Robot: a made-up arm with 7 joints. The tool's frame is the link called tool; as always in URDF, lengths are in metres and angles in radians. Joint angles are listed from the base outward.
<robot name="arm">
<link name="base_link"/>
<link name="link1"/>
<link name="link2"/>
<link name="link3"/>
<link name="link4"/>
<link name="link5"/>
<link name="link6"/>
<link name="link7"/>
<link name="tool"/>
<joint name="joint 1" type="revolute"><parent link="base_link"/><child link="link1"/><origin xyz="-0.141 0.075 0.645"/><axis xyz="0 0 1"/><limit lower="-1.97" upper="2.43"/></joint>
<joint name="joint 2" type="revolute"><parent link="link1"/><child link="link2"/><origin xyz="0.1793 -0.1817 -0.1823" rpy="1.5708 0 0"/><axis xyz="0 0 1"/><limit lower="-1.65" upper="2.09"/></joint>
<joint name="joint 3" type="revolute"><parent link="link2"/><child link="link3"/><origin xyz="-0.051 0.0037 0.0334" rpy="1.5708 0 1.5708"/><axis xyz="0 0 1"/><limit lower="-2.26" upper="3.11"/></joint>
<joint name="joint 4" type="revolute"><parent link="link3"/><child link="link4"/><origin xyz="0.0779 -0.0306 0.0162" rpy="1.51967 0.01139 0.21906"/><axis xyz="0 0 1"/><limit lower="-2.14" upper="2.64"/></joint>
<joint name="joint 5" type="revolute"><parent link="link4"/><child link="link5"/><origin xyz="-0.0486 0.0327 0.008" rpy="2.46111 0.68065 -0.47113"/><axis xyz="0 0 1"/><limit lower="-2.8" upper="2.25"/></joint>
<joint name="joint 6" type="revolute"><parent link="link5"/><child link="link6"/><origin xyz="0.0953 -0.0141 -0.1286" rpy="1.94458 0.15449 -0.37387"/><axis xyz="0 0 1"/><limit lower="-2.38" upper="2.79"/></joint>
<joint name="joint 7" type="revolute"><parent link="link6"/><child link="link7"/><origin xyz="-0.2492 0.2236 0.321" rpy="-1.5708 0 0.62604"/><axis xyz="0 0 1"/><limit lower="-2.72" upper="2.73"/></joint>
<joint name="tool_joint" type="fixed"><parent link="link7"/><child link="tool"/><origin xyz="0.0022 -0.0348 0.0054" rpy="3.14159 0 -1.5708"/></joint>
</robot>
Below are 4 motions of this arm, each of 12 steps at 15 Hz.
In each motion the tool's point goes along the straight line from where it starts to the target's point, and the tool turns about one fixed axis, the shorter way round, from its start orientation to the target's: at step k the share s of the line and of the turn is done. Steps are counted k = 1, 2, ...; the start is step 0. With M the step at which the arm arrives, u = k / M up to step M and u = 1 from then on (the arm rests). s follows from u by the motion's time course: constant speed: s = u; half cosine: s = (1 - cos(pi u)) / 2; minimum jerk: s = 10 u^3 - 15 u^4 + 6 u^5.
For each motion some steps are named. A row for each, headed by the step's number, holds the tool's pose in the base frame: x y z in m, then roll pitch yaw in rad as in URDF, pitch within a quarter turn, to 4 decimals.
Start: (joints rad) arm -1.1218 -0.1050 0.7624 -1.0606 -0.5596 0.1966 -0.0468
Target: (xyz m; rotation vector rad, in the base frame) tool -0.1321 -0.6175 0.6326 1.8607 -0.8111 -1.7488
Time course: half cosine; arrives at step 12
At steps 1, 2, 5, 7, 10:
1: -0.0555 -0.5221 0.7517 0.9727 -0.6794 -1.4464
2: -0.0594 -0.5270 0.7456 1.0258 -0.6085 -1.4846
5: -0.0830 -0.5564 0.7088 1.2614 -0.1552 -1.6150
7: -0.1032 -0.5815 0.6775 1.4178 0.2437 -1.6416
10: -0.1269 -0.6110 0.6407 1.6328 0.7094 -1.5798

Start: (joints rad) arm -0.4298 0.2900 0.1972 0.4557 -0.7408 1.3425 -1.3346
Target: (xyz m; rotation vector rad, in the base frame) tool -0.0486 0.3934 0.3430 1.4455 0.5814 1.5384
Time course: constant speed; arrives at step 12
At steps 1, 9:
1: 0.1889 0.2025 0.7228 2.1788 -1.0410 -0.0866
9: 0.0162 0.3413 0.4466 1.4077 -0.7448 1.1670

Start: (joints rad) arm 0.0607 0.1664 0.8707 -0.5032 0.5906 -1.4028 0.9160
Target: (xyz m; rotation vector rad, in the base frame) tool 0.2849 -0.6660 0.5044 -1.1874 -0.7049 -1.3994
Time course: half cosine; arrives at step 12
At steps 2, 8, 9, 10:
2: 0.0955 -0.6151 0.3616 -0.2310 -0.5321 -1.7908
8: 0.2342 -0.6524 0.4661 -0.3807 -1.0220 -1.4875
9: 0.2552 -0.6580 0.4820 -0.4423 -1.0917 -1.4049
10: 0.2713 -0.6623 0.4941 -0.5050 -1.1431 -1.3263

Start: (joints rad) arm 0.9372 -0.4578 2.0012 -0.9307 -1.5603 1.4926 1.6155
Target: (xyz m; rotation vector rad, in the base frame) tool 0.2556 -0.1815 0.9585 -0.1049 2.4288 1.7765
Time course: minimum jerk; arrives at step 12
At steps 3, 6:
3: 0.4458 -0.1540 0.8340 2.4192 -0.2558 2.2727
6: 0.3617 -0.1661 0.8891 2.1346 -0.1359 2.6785

